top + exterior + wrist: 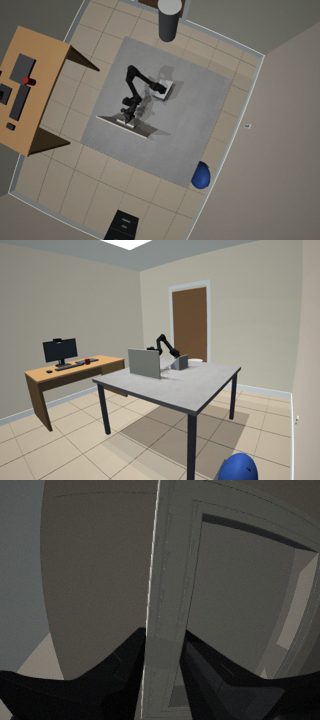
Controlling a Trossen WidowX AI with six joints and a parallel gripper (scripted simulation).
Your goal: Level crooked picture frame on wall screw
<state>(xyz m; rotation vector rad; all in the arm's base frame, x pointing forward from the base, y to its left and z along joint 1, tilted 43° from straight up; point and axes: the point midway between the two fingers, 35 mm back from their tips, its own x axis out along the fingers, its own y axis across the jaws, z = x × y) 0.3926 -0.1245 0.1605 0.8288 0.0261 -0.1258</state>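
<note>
My gripper tip is 10 mm short of the pale picture frame, 10 mm to the left of it and 50 mm above it. From my gripper tip the other things lie so: wall panel (20 mm ahead, 10 mm to the right, 60 mm below).
</note>
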